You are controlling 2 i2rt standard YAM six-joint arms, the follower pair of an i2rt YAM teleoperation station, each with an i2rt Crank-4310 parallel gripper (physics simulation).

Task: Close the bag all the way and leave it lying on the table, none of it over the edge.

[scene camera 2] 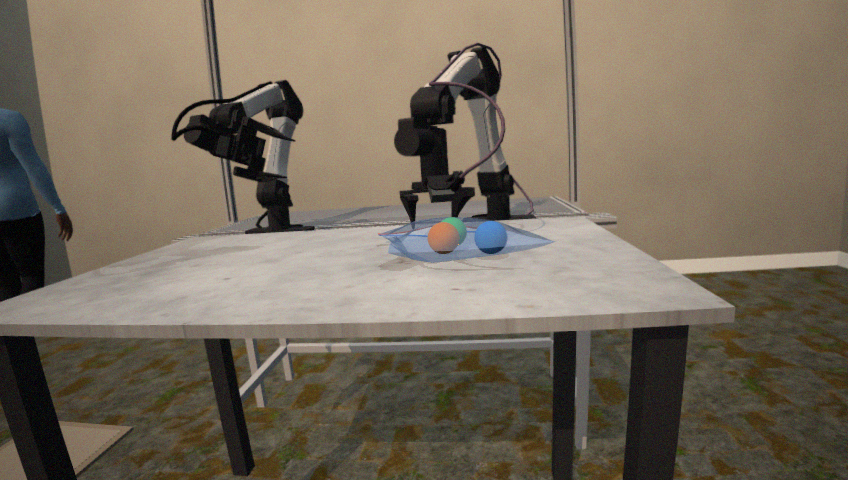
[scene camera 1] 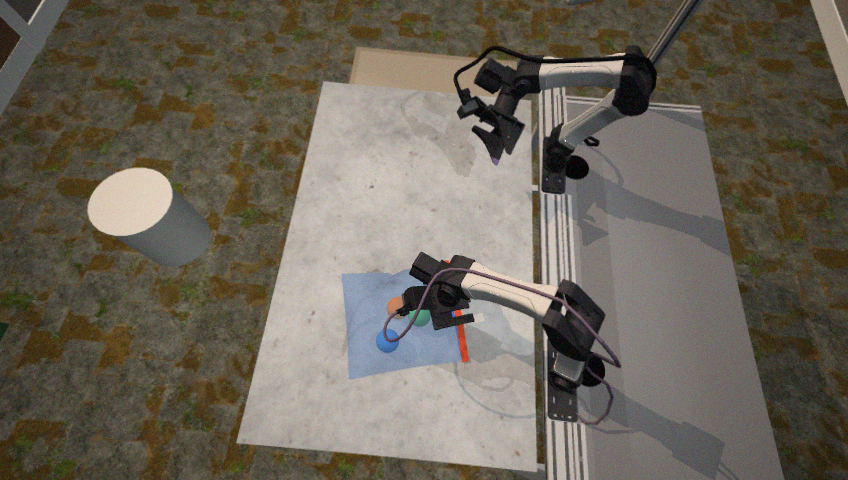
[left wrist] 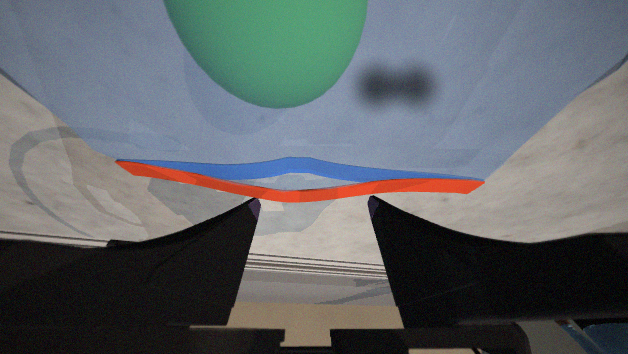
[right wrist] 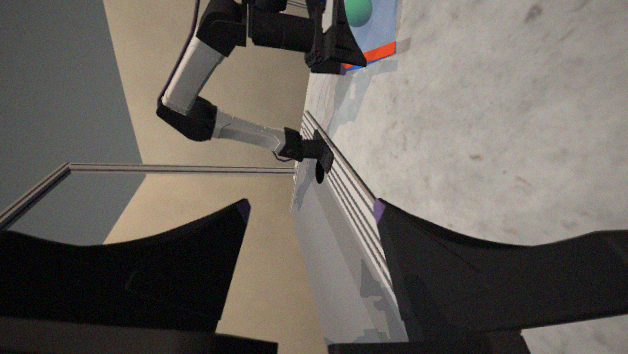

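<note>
The translucent blue bag [scene camera 1: 363, 356] [scene camera 2: 529, 240] [left wrist: 430, 130] [right wrist: 382, 32] lies flat on the table, holding an orange ball [scene camera 1: 395, 306] [scene camera 2: 443, 237], a green ball [scene camera 1: 420, 317] [left wrist: 270, 50] and a blue ball [scene camera 1: 386, 340] [scene camera 2: 490, 237]. Its mouth has a red strip [scene camera 1: 463, 346] [left wrist: 300, 196] [right wrist: 382, 51] and a blue strip [left wrist: 220, 171]. They meet near both ends and bow apart in the middle. My left gripper [scene camera 2: 433, 218] [left wrist: 313, 199] is open, pointing down above the mouth, its fingertips at either side of the gap's middle. My right gripper [scene camera 1: 501, 156] [right wrist: 311, 201] is open and empty, far from the bag.
The table [scene camera 1: 333, 196] [scene camera 2: 238, 291] extends around the bag. A metal rail [scene camera 1: 557, 243] runs along its edge on the arms' side. A pale cylinder [scene camera 1: 178, 231] stands on the floor beyond the opposite edge. A person [scene camera 2: 20, 190] stands at the far left of scene camera 2.
</note>
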